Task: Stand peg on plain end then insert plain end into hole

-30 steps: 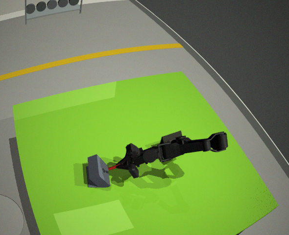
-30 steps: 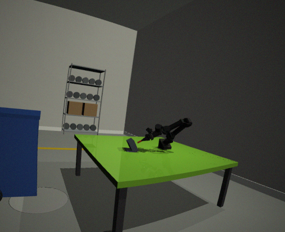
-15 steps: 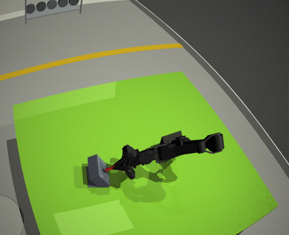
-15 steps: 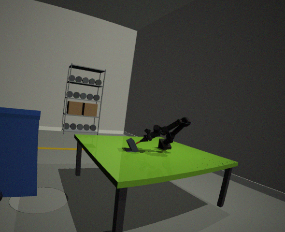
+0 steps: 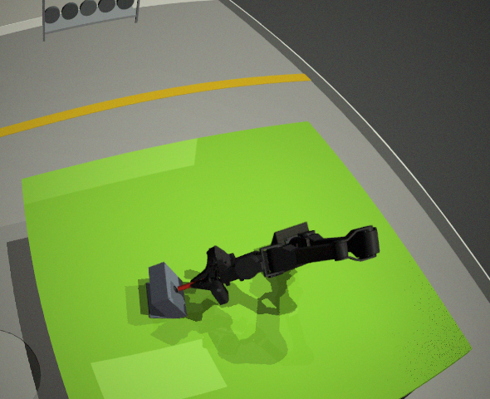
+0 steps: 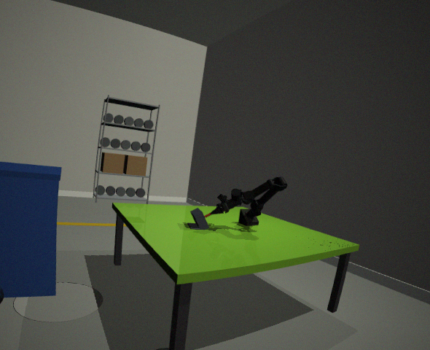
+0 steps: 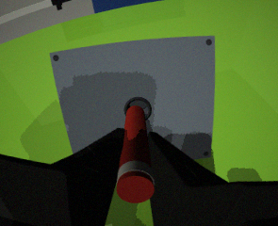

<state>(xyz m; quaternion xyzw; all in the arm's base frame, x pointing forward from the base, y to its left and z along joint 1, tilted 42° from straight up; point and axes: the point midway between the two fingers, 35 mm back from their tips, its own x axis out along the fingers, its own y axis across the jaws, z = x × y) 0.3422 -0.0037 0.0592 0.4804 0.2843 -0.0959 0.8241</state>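
Right now the peg is 1 cm to the left of my gripper tip, 1 cm behind it and 1 cm above it. Also, from my gripper tip: sloped panel 6 cm ahead, 4 cm below, 2 cm to the right.
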